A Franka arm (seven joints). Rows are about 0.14 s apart.
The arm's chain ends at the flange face. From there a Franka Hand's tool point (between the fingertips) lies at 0.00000 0.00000 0.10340 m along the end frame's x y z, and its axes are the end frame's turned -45 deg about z.
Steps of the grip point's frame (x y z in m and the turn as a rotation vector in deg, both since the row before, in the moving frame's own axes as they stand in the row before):
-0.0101, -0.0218, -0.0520, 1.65, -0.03, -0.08
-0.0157, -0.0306, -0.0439, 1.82, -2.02, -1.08
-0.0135, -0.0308, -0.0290, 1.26, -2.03, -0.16
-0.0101, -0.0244, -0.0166, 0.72, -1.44, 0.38
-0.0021, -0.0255, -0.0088, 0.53, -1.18, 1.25
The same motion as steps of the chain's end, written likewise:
-0.0204, -0.0062, -0.0520, 1.15, -1.19, -0.08
-0.0278, -0.0108, -0.0438, -0.14, -2.72, -1.08
-0.0271, -0.0132, -0.0289, -0.54, -2.33, -0.16
-0.0216, -0.0110, -0.0166, -0.51, -1.53, 0.38
-0.0173, -0.0174, -0.0088, -0.46, -1.21, 1.25

